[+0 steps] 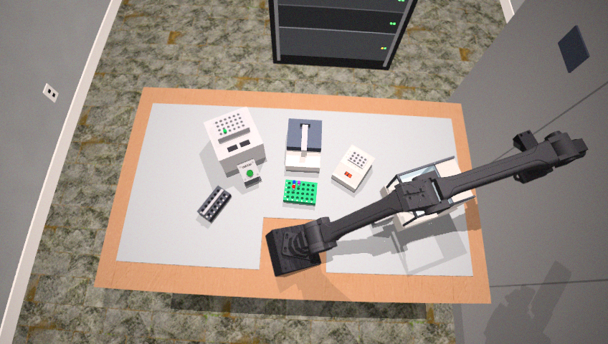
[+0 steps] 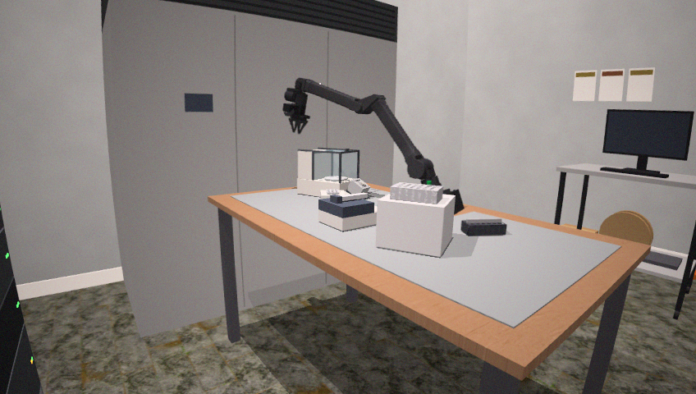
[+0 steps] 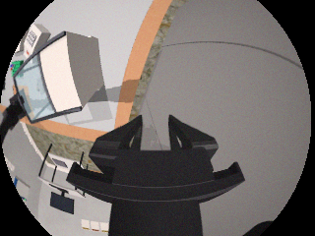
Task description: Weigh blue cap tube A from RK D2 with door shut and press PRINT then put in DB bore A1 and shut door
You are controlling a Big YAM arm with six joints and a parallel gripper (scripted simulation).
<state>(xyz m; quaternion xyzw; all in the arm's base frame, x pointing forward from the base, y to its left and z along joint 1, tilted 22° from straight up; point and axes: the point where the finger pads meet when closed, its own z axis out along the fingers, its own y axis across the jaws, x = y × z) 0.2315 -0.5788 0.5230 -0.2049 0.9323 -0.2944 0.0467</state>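
Now: the balance door 33 cm to the left of my hand, 8 cm below it and 7 cm behind it. Round my hand: green rack RK 74 cm to the left, 27 cm below, 5 cm behind; white print key 44 cm to the left, 22 cm below, 11 cm behind; dry block DB 53 cm to the left, 26 cm below, 7 cm ahead.
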